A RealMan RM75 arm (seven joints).
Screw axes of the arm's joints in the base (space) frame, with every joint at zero. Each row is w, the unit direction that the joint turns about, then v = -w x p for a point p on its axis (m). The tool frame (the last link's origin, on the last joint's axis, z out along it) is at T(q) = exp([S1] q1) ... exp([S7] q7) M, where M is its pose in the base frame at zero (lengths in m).
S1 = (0, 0, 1, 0, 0, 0)
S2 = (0, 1, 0, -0.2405, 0, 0)
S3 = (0, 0, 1, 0, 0, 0)
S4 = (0, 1, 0, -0.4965, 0, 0)
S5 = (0, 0, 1, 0, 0, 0)
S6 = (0, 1, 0, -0.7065, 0, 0)
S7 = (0, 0, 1, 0, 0, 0)
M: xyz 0 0 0.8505 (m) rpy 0 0 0 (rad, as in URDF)
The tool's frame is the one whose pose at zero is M.
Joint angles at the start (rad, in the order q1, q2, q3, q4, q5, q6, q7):
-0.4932, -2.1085, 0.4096, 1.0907, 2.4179, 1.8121, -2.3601
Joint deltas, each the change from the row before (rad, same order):
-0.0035, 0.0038, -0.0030, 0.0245, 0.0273, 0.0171, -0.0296
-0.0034, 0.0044, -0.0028, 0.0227, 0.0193, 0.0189, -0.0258
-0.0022, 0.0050, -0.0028, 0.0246, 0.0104, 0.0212, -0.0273
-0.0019, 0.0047, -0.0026, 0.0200, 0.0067, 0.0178, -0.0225
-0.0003, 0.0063, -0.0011, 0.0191, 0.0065, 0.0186, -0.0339
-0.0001, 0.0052, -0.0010, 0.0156, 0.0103, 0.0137, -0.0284
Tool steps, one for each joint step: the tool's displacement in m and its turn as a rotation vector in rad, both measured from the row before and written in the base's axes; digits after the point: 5 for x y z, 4 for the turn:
-0.00059, -0.00119, 0.00490, -0.0130, 0.0199, 0.0255
0.00033, -0.00103, 0.00503, -0.0099, 0.0144, 0.0194
0.00123, -0.00102, 0.00581, -0.0054, 0.0087, 0.0172
0.00121, -0.00080, 0.00500, -0.0032, 0.0061, 0.0137
0.00073, -0.00131, 0.00524, -0.0049, 0.0033, 0.0258
-0.00012, -0.00129, 0.00422, -0.0046, 0.0066, 0.0254

